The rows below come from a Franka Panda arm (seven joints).
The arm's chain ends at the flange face. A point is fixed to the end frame.
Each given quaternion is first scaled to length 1.
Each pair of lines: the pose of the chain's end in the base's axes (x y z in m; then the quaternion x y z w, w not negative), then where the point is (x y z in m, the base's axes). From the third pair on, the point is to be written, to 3 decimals.
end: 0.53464 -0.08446 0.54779 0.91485 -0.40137 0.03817 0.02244
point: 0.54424 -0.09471 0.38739
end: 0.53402 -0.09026 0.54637 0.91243 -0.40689 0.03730 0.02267
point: 0.54328 -0.10053 0.38596
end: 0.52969 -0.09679 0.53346 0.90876 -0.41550 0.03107 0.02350
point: 0.537 -0.107 0.373
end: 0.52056 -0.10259 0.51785 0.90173 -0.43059 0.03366 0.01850
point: 0.529 -0.111 0.357
